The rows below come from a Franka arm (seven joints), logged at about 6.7 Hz.
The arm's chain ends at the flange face. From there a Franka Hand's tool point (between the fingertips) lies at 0.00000 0.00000 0.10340 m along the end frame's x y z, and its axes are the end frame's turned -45 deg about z.
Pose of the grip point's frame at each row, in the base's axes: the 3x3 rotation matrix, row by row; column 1 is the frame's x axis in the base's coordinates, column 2 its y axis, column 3 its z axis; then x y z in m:
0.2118, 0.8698, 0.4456; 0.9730, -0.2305, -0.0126; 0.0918, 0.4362, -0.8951; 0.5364, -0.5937, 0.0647
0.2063, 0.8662, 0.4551; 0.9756, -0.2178, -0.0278; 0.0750, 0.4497, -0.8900; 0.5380, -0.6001, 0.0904
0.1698, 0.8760, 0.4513; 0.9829, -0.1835, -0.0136; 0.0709, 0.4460, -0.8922; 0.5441, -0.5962, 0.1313
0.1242, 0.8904, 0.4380; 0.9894, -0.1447, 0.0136; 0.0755, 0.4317, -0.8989; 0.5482, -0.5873, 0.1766
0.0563, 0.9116, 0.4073; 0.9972, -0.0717, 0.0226; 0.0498, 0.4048, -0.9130; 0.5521, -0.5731, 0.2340
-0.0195, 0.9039, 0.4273; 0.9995, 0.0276, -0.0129; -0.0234, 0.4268, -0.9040; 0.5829, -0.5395, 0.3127
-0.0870, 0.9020, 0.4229; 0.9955, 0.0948, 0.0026; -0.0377, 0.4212, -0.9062; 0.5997, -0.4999, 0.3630
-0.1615, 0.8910, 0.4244; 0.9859, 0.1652, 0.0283; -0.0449, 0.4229, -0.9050; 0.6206, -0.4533, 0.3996
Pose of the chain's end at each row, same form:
0.7648, 0.4653, 0.4456; 0.5250, -0.8510, -0.0126; 0.3734, 0.2435, -0.8951; 0.4903, -0.5924, 0.1573
0.7584, 0.4666, 0.4551; 0.5358, -0.8439, -0.0278; 0.3710, 0.2650, -0.8900; 0.4909, -0.5972, 0.1824
0.7395, 0.4994, 0.4513; 0.5653, -0.8248, -0.0136; 0.3655, 0.2652, -0.8922; 0.4974, -0.5948, 0.2236
0.7174, 0.5418, 0.4380; 0.5973, -0.8019, 0.0136; 0.3586, 0.2519, -0.8989; 0.5029, -0.5887, 0.2695
0.6844, 0.6048, 0.4073; 0.6544, -0.7558, 0.0226; 0.3215, 0.2510, -0.9130; 0.5100, -0.5754, 0.3284
0.6254, 0.6529, 0.4273; 0.7263, -0.6872, -0.0129; 0.2852, 0.3183, -0.9040; 0.5387, -0.5382, 0.4062
0.5763, 0.6993, 0.4229; 0.7710, -0.6369, 0.0026; 0.2712, 0.3245, -0.9062; 0.5560, -0.5002, 0.4567
0.5158, 0.7442, 0.4244; 0.8140, -0.5803, 0.0283; 0.2673, 0.3308, -0.9050; 0.5767, -0.4562, 0.4932

